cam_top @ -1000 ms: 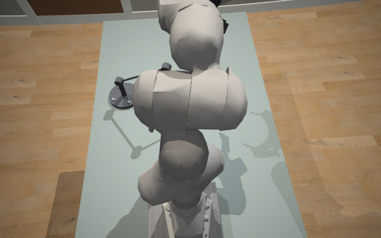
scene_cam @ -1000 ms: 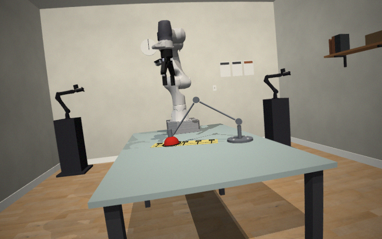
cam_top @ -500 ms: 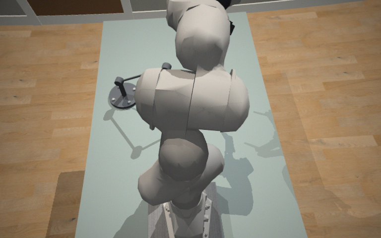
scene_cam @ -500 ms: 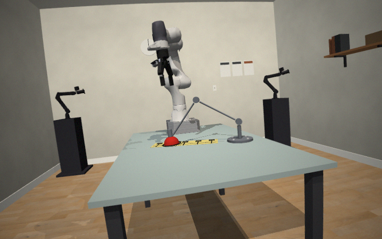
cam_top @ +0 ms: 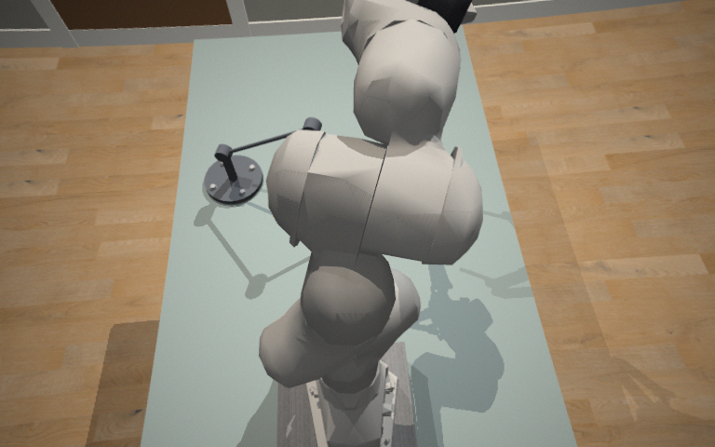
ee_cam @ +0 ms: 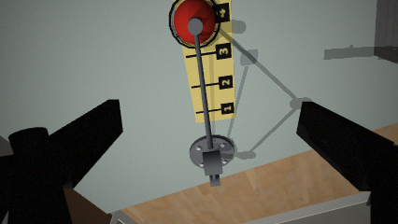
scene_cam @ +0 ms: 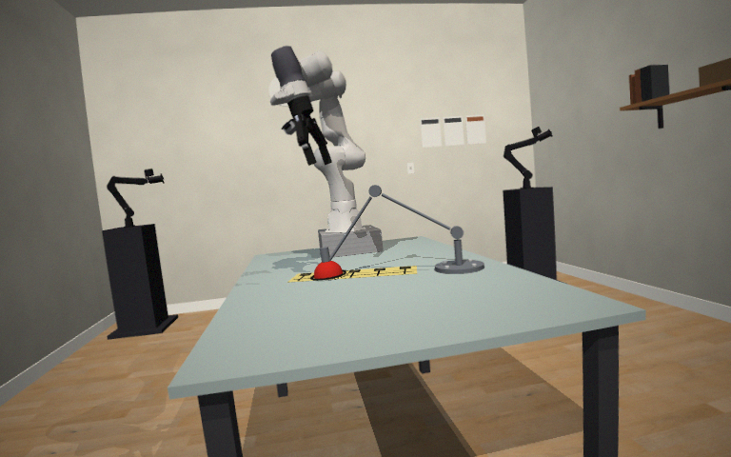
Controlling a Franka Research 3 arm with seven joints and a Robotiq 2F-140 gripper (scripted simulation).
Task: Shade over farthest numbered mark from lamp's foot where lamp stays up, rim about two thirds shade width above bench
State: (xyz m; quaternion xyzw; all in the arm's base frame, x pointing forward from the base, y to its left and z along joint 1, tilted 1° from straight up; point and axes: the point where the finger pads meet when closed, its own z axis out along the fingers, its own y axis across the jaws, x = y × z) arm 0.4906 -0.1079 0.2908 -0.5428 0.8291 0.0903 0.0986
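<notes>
Now: hand 1 cm past the yellow numbered strip, 8 cm to the right of it and 39 cm above it. From my hand the other things lie so: round grey foot: 12 cm ahead, 41 cm to the left, 36 cm below.
</notes>
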